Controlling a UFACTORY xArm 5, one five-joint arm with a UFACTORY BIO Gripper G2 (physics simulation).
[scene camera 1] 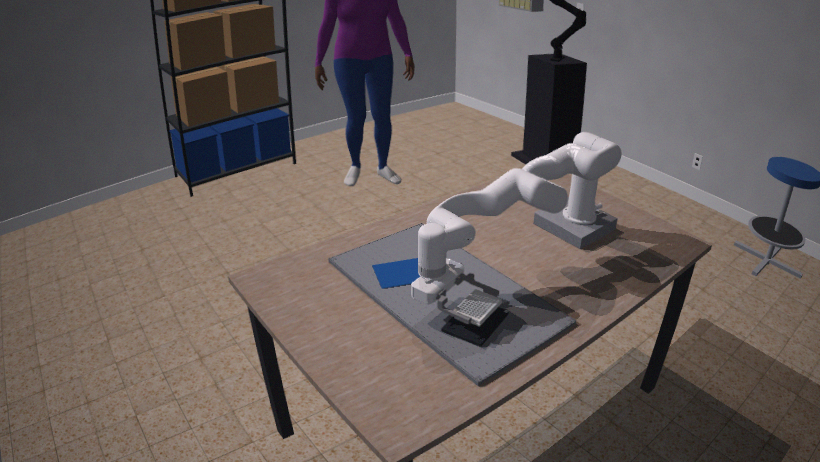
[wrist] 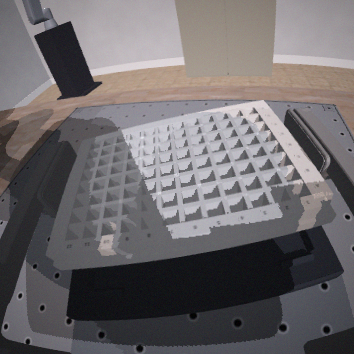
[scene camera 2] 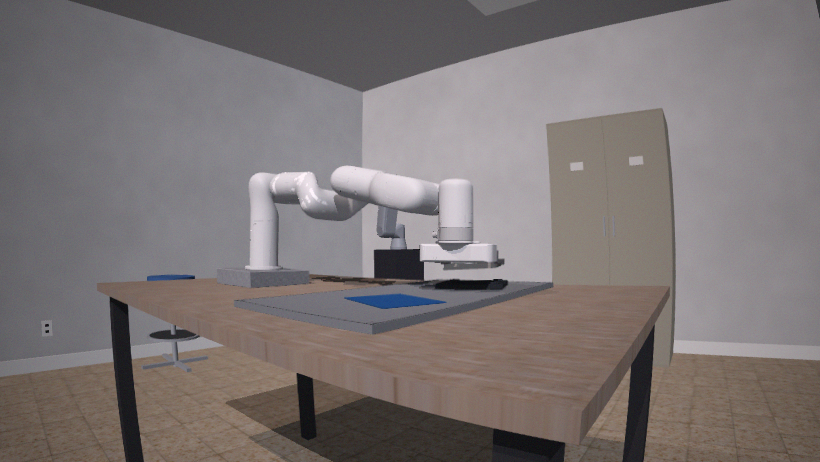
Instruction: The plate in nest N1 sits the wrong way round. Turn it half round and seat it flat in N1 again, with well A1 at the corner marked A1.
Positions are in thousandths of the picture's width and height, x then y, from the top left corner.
In view: my gripper (scene camera 2: 579,568), a white well plate (scene camera 1: 585,661), a black nest (scene camera 1: 563,715) and a flat blue rectangle (scene camera 1: 479,594).
The white well plate also shows in the wrist view (wrist: 657,496). My gripper is seen too in the wrist view (wrist: 496,377). The black nest also shows in the wrist view (wrist: 654,781).
